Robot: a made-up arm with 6 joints. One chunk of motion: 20 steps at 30 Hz.
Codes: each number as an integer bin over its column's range. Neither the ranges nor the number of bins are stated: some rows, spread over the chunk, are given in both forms.
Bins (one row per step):
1: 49 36 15 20 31 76
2: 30 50 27 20 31 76
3: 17 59 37 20 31 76
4: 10 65 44 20 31 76
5: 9 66 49 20 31 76
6: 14 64 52 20 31 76
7: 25 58 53 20 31 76
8: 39 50 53 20 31 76
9: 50 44 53 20 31 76
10: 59 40 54 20 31 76
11: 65 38 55 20 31 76
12: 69 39 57 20 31 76
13: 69 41 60 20 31 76
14: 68 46 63 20 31 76
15: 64 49 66 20 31 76
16: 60 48 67 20 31 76
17: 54 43 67 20 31 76
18: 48 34 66 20 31 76
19: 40 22 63 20 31 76
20: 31 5 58 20 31 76
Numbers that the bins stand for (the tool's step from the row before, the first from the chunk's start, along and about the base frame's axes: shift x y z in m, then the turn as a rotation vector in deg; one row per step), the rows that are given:
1: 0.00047 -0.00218 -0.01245 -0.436 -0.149 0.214
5: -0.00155 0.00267 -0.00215 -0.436 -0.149 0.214
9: 0.00053 -0.00089 -0.00094 -0.436 -0.149 0.214
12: 0.00148 -0.00170 0.00027 -0.436 -0.149 0.214
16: 0.00103 -0.00024 0.00330 -0.436 -0.149 0.214
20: -0.00043 -0.00719 0.00058 -0.436 -0.149 0.214
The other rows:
2: -0.00048 0.00008 -0.00882 -0.436 -0.149 0.214
3: -0.00114 0.00154 -0.00579 -0.436 -0.149 0.214
4: -0.00149 0.00251 -0.00367 -0.436 -0.149 0.214
6: -0.00129 0.00234 -0.00124 -0.436 -0.149 0.214
7: -0.00074 0.00137 -0.00094 -0.436 -0.149 0.214
8: -0.00003 0.00008 -0.00094 -0.436 -0.149 0.214
10: 0.00098 -0.00154 -0.00064 -0.436 -0.149 0.214
11: 0.00128 -0.00186 -0.00033 -0.436 -0.149 0.214
13: 0.00148 -0.00137 0.00118 -0.436 -0.149 0.214
14: 0.00143 -0.00057 0.00209 -0.436 -0.149 0.214
15: 0.00123 -0.00008 0.00300 -0.436 -0.149 0.214
17: 0.00073 -0.00105 0.00330 -0.436 -0.149 0.214
18: 0.00042 -0.00251 0.00300 -0.436 -0.149 0.214
19: 0.00002 -0.00444 0.00209 -0.436 -0.149 0.214

